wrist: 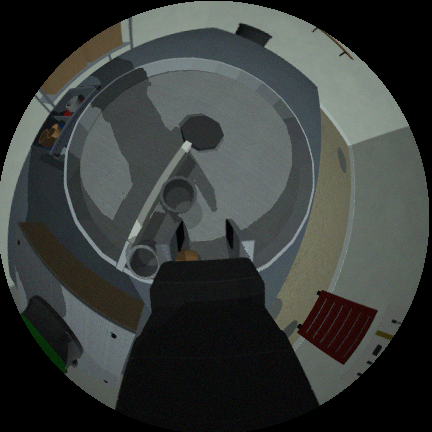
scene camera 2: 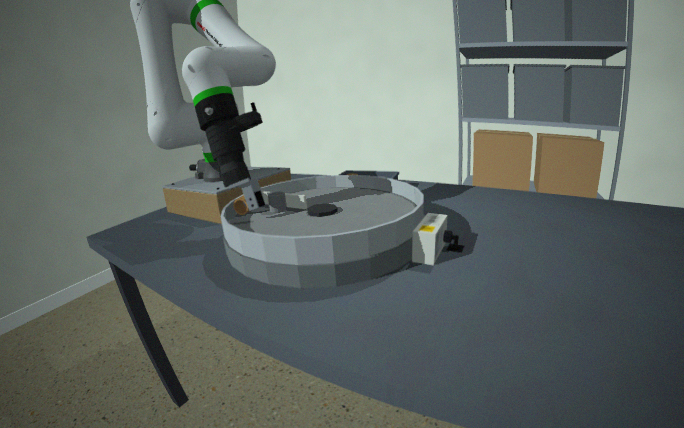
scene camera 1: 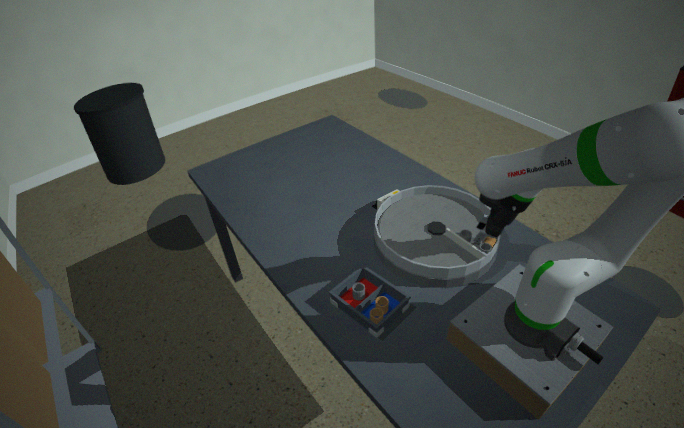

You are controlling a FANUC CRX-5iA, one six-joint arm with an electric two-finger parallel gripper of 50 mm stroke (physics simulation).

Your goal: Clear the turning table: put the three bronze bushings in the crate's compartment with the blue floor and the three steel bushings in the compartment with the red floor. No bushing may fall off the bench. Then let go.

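Frame: origin at the arm's base, x right, y up, z back, level; millimetres.
Where they show: gripper, fingertip midpoint: (wrist: pixel 204 228) (scene camera 2: pixel 257 207) (scene camera 1: pixel 478 234); arm's base at its link origin: (scene camera 1: pixel 532 323).
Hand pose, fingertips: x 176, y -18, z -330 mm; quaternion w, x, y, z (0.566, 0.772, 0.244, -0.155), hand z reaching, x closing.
Observation:
Each offset is from my fingertips to the centre of the thing. "pt": to the spot under its first point.
My gripper (scene camera 1: pixel 484 233) (scene camera 2: pixel 256 200) (wrist: pixel 204 228) is open and empty, low inside the rim of the turning table (scene camera 1: pixel 423 270) (scene camera 2: pixel 312 252) (wrist: pixel 195 64). A bronze bushing {dx -8, dy +1, dz +53 mm} (scene camera 1: pixel 490 241) (scene camera 2: pixel 241 205) (wrist: pixel 187 255) lies on its side near the rim, close to the fingers and partly hidden by the gripper body in the wrist view. One steel bushing {dx -45, dy +1, dz -17 mm} (scene camera 1: pixel 466 235) (scene camera 2: pixel 276 201) (wrist: pixel 178 195) stands upright beside the bar. Another steel bushing (scene camera 1: pixel 486 246) (wrist: pixel 143 261) is by the rim. In the crate {dx -423, dy -46, dz -47 mm} (scene camera 1: pixel 353 313), a steel bushing {dx -430, dy -46, dz -92 mm} (scene camera 1: pixel 358 290) is on red and two bronze bushings {dx -409, dy -46, dz -8 mm} (scene camera 1: pixel 381 302) {dx -447, dy -46, dz +14 mm} (scene camera 1: pixel 376 315) are on blue.
A pale bar {pt dx -72, dy +11, dz +9 mm} (scene camera 1: pixel 466 243) (scene camera 2: pixel 292 200) (wrist: pixel 160 190) runs from the dark hub {dx -70, dy -14, dz -121 mm} (scene camera 1: pixel 436 228) (scene camera 2: pixel 322 209) (wrist: pixel 202 132) to the rim. A white box {dx -73, dy -42, dz -354 mm} (scene camera 2: pixel 428 239) sits against the table's outside. The robot's base plate (scene camera 1: pixel 484 328) is near the crate and turning table.

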